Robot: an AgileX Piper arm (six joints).
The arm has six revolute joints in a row. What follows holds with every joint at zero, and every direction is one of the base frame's.
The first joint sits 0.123 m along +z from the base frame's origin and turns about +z.
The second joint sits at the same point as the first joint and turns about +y.
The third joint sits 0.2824 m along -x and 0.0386 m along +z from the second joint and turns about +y.
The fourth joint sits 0.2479 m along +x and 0.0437 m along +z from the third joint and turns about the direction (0.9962, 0, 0.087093).
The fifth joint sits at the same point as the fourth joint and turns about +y.
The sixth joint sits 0.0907 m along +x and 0.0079 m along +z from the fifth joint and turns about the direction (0.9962, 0, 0.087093).
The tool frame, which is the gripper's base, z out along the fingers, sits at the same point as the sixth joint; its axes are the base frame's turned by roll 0, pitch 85.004 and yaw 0 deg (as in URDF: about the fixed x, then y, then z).
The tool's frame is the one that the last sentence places.
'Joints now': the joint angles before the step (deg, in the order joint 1, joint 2, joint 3, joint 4, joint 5, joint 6). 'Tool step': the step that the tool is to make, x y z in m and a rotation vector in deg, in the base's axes. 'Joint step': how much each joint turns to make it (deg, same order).
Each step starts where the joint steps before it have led.
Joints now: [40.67, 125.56, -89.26, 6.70, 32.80, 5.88]
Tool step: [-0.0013, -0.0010, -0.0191, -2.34, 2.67, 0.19]
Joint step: [0.00, 2.28, -0.02, -0.14, 1.29, 0.02]
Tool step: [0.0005, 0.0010, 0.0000, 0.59, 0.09, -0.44]
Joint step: [-0.01, 0.12, -0.17, 0.59, -0.28, 0.09]
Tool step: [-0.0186, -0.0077, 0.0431, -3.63, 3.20, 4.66]
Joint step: [0.65, -6.31, 0.11, -0.42, 11.29, -2.80]
